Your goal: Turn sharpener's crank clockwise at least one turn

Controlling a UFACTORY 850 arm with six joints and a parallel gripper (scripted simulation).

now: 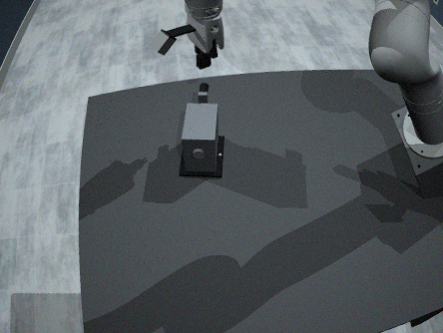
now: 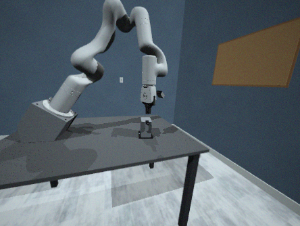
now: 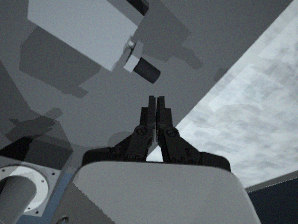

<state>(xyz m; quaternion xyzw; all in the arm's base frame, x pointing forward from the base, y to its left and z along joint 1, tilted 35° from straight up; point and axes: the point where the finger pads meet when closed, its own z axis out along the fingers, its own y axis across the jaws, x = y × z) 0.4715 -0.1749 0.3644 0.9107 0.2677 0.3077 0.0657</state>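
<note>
Right now the crank knob is 2 cm to the left of my hand and 9 cm below it.
</note>
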